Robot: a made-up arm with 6 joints. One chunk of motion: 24 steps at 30 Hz.
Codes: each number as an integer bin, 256 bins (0 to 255) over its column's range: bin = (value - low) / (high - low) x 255, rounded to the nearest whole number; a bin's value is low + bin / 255 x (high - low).
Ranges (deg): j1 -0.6..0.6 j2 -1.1..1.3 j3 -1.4..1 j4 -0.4..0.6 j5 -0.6..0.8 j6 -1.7..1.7
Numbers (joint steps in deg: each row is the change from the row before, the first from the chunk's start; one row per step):
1: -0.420 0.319 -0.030 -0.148 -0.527 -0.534
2: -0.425 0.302 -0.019 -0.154 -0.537 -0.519
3: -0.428 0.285 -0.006 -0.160 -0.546 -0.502
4: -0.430 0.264 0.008 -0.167 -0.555 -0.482
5: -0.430 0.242 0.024 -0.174 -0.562 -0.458
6: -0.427 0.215 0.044 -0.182 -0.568 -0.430
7: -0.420 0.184 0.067 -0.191 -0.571 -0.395
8: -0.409 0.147 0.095 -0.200 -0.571 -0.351
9: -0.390 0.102 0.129 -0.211 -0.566 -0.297
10: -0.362 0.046 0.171 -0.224 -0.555 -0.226
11: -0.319 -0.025 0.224 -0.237 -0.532 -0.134
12: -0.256 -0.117 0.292 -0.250 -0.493 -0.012
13: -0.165 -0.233 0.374 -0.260 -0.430 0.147
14: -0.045 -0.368 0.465 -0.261 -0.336 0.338
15: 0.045 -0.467 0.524 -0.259 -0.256 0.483
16: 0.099 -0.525 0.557 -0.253 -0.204 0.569
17: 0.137 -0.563 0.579 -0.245 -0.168 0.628
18: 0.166 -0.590 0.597 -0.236 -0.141 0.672
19: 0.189 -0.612 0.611 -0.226 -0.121 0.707
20: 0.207 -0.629 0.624 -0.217 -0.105 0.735
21: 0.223 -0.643 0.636 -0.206 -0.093 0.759
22: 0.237 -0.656 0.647 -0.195 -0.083 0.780
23: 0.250 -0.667 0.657 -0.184 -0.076 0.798
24: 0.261 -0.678 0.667 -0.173 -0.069 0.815
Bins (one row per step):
1: 38 151 146 64 13 87
2: 37 149 147 63 11 89
3: 37 147 148 61 10 90
4: 36 145 150 59 8 91
5: 36 143 151 58 7 93
6: 37 140 153 56 6 95
7: 38 136 156 53 5 98
8: 41 132 159 51 5 101
9: 45 128 162 48 6 105
10: 51 122 167 45 8 111
11: 60 114 173 42 12 117
12: 73 104 180 38 19 127
13: 92 92 188 36 31 139
14: 118 78 198 35 48 153
15: 137 67 204 36 63 164
16: 149 61 208 37 72 170
17: 157 57 210 40 79 175
18: 163 54 212 42 84 178
19: 168 52 214 44 87 181
20: 171 50 215 47 90 183
21: 175 49 216 49 92 184
22: 178 47 217 52 94 186
23: 181 46 219 55 95 187
24: 183 45 220 58 97 189

